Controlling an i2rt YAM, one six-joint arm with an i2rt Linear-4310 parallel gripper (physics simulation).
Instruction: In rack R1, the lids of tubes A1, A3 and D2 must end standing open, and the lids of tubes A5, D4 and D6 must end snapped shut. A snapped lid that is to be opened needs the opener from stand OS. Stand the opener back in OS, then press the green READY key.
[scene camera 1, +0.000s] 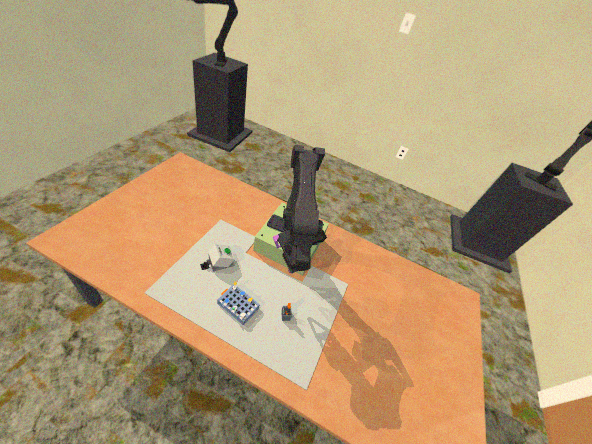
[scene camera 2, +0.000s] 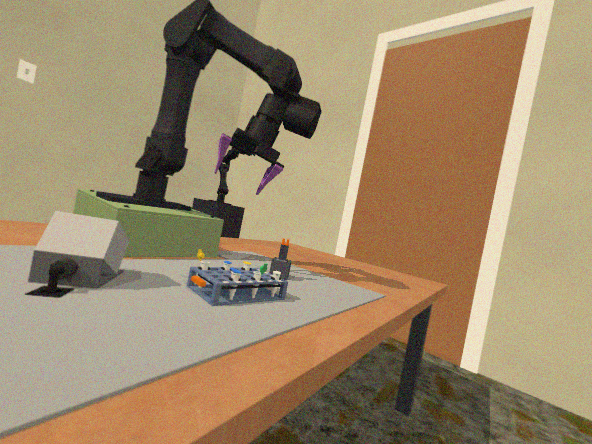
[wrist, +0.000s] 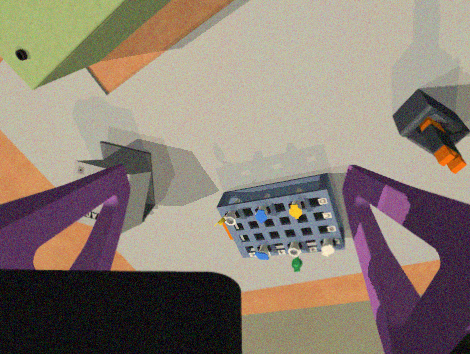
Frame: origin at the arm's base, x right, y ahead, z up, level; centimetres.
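Seen in the pictures: gripper, fingertip midpoint: (scene camera 1: 284, 259) (scene camera 2: 236, 184) (wrist: 236, 177); arm's base, origin of the base link: (scene camera 2: 148, 204).
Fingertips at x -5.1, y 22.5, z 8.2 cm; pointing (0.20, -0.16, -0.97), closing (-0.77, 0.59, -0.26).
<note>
Offsets run from my fingertips to a thing's top centre. "spot": to the spot under its first point.
My gripper (scene camera 2: 237, 183) (wrist: 236, 177) is open and empty, high above the mat. The blue rack @(dx +9.9, dy +14.3, dz -12.3 cm) (scene camera 1: 238, 304) (scene camera 2: 250, 296) (wrist: 274, 196) shows between its fingers in the wrist view. In the rack, a tube with a yellow lid @(dx +13.8, dy +9.5, dz -12.3 cm) (scene camera 2: 200, 254) (wrist: 220, 223) and one with a green lid @(dx +9.4, dy +18.2, dz -12.7 cm) (wrist: 297, 264) stand open. A blue lid @(dx +9.7, dy +11.3, dz -13.9 cm) (wrist: 261, 216), a yellow lid @(dx +6.0, dy +12.3, dz -13.9 cm) (wrist: 295, 211) and a white lid @(dx +5.5, dy +18.4, dz -13.9 cm) (wrist: 327, 249) look shut. The front blue lid @(dx +13.0, dy +16.5, dz -13.6 cm) (wrist: 262, 255) is unclear. Rack labels are unreadable. The orange-tipped opener @(dx -7.9, dy +10.1, dz -9.6 cm) (scene camera 2: 284, 248) (wrist: 436, 136) stands in its dark stand (scene camera 1: 286, 314) (scene camera 2: 281, 270) (wrist: 416, 110). The green key @(dx +25.0, dy +0.4, dz -9.7 cm) (scene camera 1: 227, 251) is on the console.
The grey console @(spot: dx +25.2, dy +3.7, dz -11.3 cm) (scene camera 1: 216, 257) (scene camera 2: 82, 237) stands beyond the rack's left end, with a black stalk @(spot: dx +29.8, dy +5.7, dz -16.3 cm) (scene camera 2: 53, 276) beside it. An orange piece @(spot: dx +16.6, dy +13.3, dz -15.9 cm) (scene camera 2: 198, 281) is at the rack's left side. The green arm base (scene camera 2: 167, 235) (wrist: 55, 30) stands at the mat's back edge.
</note>
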